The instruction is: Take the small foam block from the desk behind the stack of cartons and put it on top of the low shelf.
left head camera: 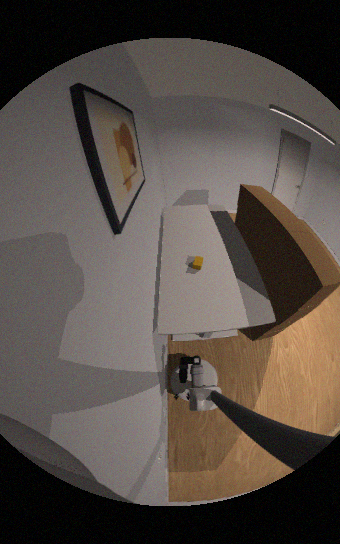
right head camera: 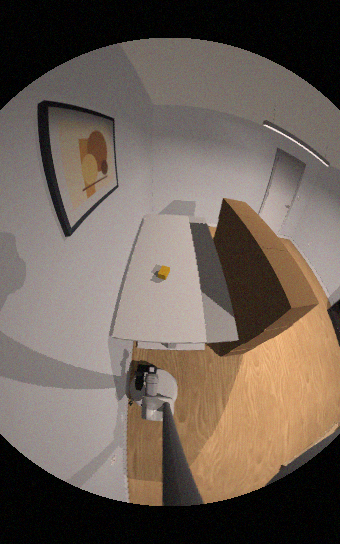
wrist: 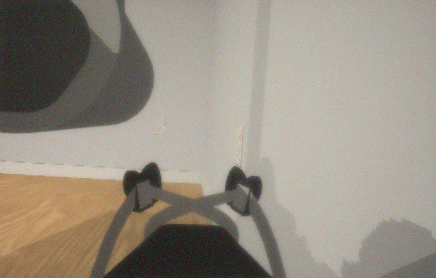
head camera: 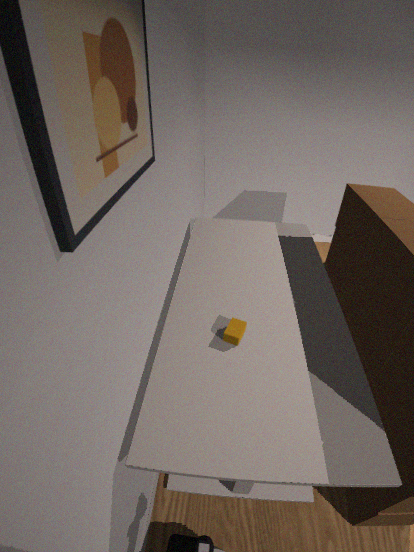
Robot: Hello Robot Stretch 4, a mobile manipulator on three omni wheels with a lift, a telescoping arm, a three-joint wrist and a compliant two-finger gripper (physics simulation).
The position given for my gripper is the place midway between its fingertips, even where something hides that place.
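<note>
My gripper (wrist: 193,180) is visible to me. So is a white desk (head camera: 290,407), and I see the desk (left head camera: 227,293) again, as I do the desk (right head camera: 192,306) in yet another view. A stack of brown cartons (head camera: 362,263) is there for me to see, and I find the cartons (right head camera: 268,291) again as well. Then there is a framed picture (head camera: 82,92); the same picture (left head camera: 106,128) shows again, and I also see the picture (right head camera: 77,146).
</note>
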